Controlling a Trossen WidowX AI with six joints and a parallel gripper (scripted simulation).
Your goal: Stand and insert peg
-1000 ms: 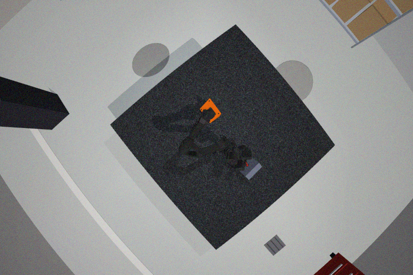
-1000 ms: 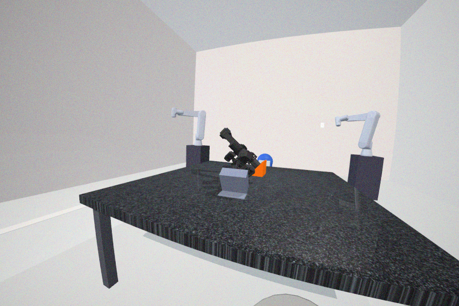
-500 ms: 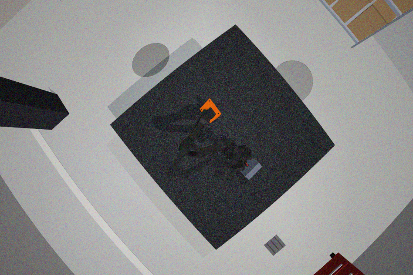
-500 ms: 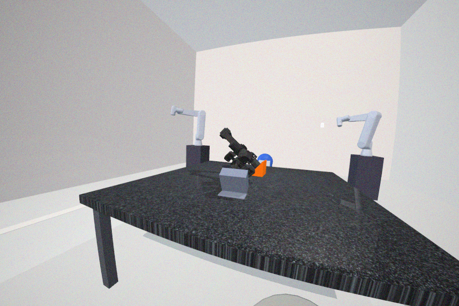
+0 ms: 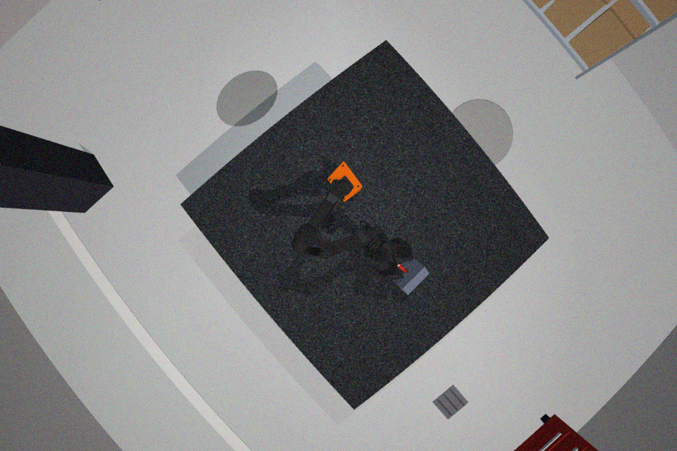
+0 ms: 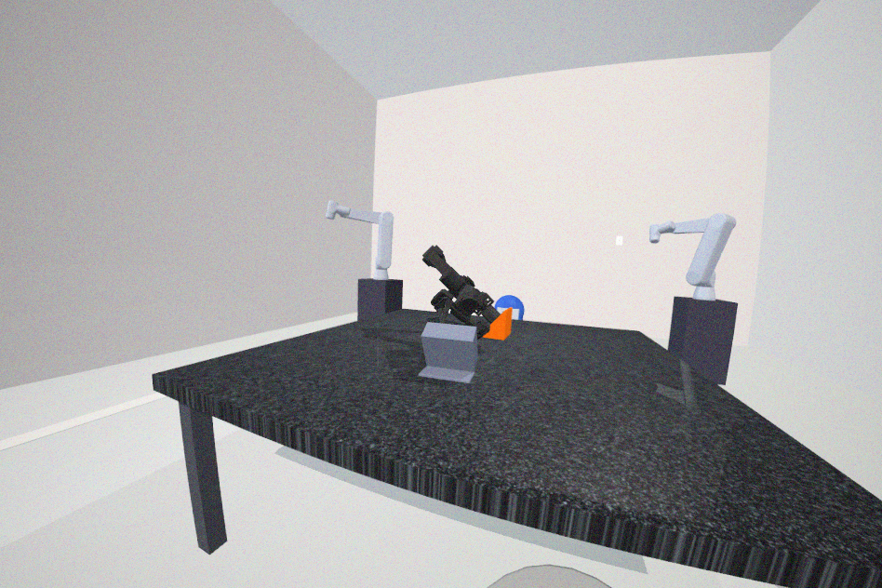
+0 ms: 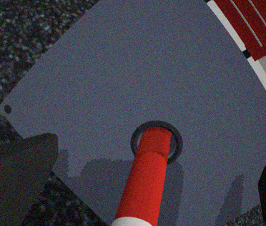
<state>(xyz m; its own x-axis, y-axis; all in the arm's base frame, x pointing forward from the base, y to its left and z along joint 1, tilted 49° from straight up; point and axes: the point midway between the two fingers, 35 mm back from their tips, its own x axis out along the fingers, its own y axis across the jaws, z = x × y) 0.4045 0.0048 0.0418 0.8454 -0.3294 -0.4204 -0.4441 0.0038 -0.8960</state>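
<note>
The red peg lies 20 mm behind my gripper tip. Also, from my gripper tip: sloped panel 40 mm ahead, 30 mm below.
</note>
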